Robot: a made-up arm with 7 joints. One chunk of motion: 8 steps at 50 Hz.
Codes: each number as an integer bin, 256 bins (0 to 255) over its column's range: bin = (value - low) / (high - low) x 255, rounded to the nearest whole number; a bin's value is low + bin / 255 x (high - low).
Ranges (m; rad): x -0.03..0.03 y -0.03..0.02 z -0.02..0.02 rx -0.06..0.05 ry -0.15..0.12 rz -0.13..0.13
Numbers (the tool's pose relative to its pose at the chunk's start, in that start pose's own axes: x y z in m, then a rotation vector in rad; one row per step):
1: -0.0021 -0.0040 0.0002 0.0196 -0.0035 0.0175
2: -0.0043 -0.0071 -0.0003 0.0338 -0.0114 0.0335
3: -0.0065 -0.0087 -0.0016 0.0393 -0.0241 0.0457
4: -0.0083 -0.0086 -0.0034 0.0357 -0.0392 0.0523
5: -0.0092 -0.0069 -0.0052 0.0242 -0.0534 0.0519
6: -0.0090 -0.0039 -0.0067 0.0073 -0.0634 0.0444
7: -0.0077 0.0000 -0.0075 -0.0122 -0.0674 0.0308
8: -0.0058 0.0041 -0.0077 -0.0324 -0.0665 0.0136
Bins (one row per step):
1: 119 133 129 185 138 145
2: 109 117 126 217 131 160
3: 100 109 117 230 119 172
4: 92 109 106 222 105 179
5: 88 118 94 195 91 178
6: 89 133 85 156 82 171
7: 95 153 80 111 78 158
8: 103 174 78 64 79 141

